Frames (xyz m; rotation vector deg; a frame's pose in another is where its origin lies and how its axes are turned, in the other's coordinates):
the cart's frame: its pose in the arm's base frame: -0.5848 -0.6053 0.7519 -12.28 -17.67 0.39
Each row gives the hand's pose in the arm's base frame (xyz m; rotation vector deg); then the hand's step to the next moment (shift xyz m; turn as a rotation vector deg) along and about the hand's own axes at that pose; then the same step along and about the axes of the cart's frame.
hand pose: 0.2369 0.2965 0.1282 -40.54 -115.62 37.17
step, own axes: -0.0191 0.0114 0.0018 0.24 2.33 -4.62
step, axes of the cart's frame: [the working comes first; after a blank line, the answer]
step, axes of the arm's base frame: 0.0098 -0.0055 -0.0193 4.41 2.61 0.78

0.0033 -0.0011 -0.0220 4.54 2.50 -0.06
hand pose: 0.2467 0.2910 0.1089 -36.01 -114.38 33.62
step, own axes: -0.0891 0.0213 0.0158 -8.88 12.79 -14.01
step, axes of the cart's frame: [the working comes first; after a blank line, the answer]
step, axes of the arm's base frame: 0.0291 -0.0432 -0.0770 18.66 6.09 -7.30

0.0029 -0.0253 -0.0894 15.83 7.97 -11.16
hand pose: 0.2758 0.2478 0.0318 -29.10 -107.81 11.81
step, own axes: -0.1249 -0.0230 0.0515 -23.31 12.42 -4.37
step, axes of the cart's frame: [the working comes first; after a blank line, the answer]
step, axes of the arm's base frame: -0.0175 -0.0704 -0.1163 13.78 0.37 -22.95

-0.0544 -0.0448 -0.1175 6.25 5.55 -25.43
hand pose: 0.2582 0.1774 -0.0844 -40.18 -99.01 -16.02
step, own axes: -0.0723 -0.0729 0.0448 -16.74 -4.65 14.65
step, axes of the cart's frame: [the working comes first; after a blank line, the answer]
step, axes of the arm's base frame: -0.0693 -0.0559 -0.0680 -12.28 -1.00 -19.09

-0.0887 -0.0421 -0.0540 -17.48 2.72 -14.26
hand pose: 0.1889 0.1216 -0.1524 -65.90 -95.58 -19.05
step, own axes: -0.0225 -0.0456 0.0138 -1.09 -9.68 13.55
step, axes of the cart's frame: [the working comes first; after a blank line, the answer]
step, axes of the arm's base frame: -0.0449 -0.0252 -0.0112 -15.78 3.90 -3.76

-0.0472 -0.0234 -0.0021 -16.02 4.19 2.08
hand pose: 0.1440 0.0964 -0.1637 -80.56 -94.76 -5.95
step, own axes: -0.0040 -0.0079 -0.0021 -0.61 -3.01 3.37
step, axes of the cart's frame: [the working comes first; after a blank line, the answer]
step, axes of the arm's base frame: -0.0055 -0.0069 0.0022 -4.44 0.52 -0.88

-0.0049 -0.0073 0.0023 -4.48 0.57 0.63
